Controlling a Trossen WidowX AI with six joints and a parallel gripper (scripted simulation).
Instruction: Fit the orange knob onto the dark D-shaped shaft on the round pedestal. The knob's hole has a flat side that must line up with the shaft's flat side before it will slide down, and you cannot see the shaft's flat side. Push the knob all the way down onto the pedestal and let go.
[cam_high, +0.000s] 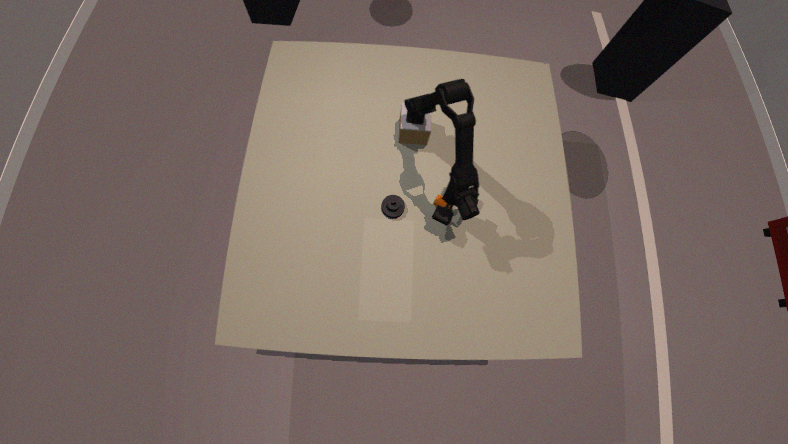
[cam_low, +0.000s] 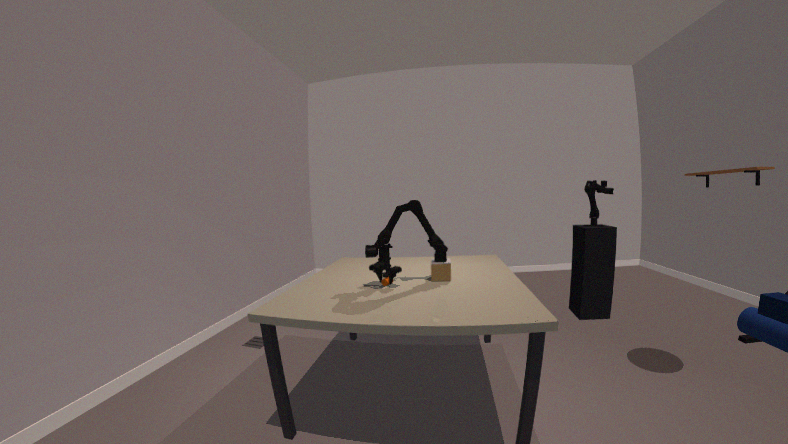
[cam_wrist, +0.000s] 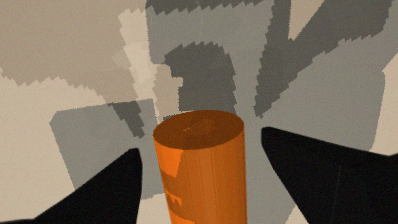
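My gripper tip is now 3 cm short of the round pedestal, 19 cm to the left of it and 2 cm below it. Also, from my gripper tip: orange knob (1 cm behind, 1 cm to the right, 1 cm above).
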